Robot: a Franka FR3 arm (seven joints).
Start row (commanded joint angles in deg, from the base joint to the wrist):
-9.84 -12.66 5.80 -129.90 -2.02 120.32 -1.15
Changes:
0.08 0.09 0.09 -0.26 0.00 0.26 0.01
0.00 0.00 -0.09 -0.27 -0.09 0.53 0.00
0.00 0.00 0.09 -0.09 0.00 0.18 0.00
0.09 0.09 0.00 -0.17 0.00 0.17 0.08
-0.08 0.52 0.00 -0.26 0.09 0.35 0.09
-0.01 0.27 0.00 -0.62 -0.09 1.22 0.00
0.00 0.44 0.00 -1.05 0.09 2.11 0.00
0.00 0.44 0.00 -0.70 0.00 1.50 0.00
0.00 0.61 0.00 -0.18 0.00 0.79 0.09
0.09 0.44 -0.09 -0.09 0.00 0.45 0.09
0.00 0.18 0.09 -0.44 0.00 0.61 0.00
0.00 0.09 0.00 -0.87 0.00 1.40 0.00
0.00 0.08 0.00 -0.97 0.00 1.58 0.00
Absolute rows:
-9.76 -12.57 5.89 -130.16 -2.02 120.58 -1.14
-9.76 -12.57 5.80 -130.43 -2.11 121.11 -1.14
-9.76 -12.57 5.89 -130.52 -2.11 121.29 -1.14
-9.67 -12.48 5.89 -130.69 -2.11 121.46 -1.06
-9.75 -11.96 5.89 -130.95 -2.02 121.81 -0.97
-9.76 -11.69 5.89 -131.57 -2.11 123.03 -0.97
-9.76 -11.25 5.89 -132.62 -2.02 125.14 -0.97
-9.76 -10.81 5.89 -133.32 -2.02 126.64 -0.97
-9.76 -10.20 5.89 -133.50 -2.02 127.43 -0.88
-9.67 -9.76 5.80 -133.59 -2.02 127.88 -0.79
-9.67 -9.58 5.89 -134.03 -2.02 128.49 -0.79
-9.67 -9.49 5.89 -134.90 -2.02 129.89 -0.79
-9.67 -9.41 5.89 -135.87 -2.02 131.47 -0.79

